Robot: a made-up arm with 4 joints.
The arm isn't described. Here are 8 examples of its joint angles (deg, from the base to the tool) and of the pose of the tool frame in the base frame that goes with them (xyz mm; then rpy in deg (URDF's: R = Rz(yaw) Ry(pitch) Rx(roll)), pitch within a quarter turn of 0, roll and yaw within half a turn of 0).
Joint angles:
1: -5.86 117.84 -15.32 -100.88
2: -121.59 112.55 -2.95 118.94
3: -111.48 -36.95 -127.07 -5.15
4: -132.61 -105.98 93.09 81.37
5: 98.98 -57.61 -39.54 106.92
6: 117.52 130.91 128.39 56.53
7: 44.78 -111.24 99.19 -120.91
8: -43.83 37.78 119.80 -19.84
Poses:
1: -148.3 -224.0 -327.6 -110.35 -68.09 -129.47
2: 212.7 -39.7 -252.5 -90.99 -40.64 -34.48
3: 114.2 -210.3 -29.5 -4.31 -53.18 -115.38
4: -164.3 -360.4 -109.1 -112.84 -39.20 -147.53
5: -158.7 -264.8 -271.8 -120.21 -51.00 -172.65
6: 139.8 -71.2 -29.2 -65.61 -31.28 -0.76
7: 428.2 -433.4 -4.0 121.50 -19.13 123.74
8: -264.4 -152.8 137.5 101.92 -31.21 23.68
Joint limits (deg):
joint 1: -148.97..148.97
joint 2: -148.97..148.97
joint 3: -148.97..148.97
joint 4: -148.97..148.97
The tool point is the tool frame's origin. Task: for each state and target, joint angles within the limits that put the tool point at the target. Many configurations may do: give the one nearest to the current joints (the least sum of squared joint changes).
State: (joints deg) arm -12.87 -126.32 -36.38 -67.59
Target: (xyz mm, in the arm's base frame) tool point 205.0 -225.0 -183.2
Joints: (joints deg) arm -15.30 -137.85 -34.54 -49.87
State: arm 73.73 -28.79 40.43 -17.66
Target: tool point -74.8 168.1 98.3
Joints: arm 72.58 1.24 27.95 -40.99
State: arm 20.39 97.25 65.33 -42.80
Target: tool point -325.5 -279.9 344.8
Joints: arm 27.78 104.10 73.23 -87.77
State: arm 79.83 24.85 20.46 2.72
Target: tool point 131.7 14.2 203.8
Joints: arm 94.40 33.52 37.64 9.21
